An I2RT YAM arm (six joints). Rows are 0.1 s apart.
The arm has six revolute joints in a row. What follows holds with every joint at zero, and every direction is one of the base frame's.
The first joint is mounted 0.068 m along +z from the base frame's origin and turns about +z.
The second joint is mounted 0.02 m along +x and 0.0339 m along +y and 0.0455 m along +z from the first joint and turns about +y.
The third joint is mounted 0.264 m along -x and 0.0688 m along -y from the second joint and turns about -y.
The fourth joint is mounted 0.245 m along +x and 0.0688 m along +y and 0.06 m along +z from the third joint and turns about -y.
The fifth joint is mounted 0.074 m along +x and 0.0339 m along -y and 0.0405 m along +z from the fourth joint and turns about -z.
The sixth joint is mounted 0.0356 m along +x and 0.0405 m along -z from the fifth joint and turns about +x.
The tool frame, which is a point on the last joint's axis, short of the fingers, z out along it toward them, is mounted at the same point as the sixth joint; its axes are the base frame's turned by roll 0, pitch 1.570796 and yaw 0 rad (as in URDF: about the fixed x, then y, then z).
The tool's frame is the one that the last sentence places.
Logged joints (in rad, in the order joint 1, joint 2, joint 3, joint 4, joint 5, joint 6), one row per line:
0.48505 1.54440 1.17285 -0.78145 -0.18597 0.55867
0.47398 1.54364 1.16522 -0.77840 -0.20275 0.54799
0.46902 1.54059 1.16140 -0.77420 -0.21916 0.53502
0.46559 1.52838 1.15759 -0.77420 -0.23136 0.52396
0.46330 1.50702 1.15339 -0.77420 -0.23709 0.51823
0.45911 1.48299 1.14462 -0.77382 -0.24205 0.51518
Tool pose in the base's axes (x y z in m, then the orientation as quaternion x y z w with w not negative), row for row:
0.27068 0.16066 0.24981 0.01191 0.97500 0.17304 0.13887
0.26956 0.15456 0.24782 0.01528 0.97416 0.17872 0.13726
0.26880 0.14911 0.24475 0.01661 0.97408 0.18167 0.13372
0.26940 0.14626 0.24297 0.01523 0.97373 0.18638 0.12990
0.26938 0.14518 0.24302 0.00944 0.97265 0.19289 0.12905
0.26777 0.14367 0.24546 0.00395 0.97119 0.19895 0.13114
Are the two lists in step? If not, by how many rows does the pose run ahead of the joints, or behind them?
The pose runs 2 rows behind the joints: the pose in row i belongs to the joints in row i - 2.
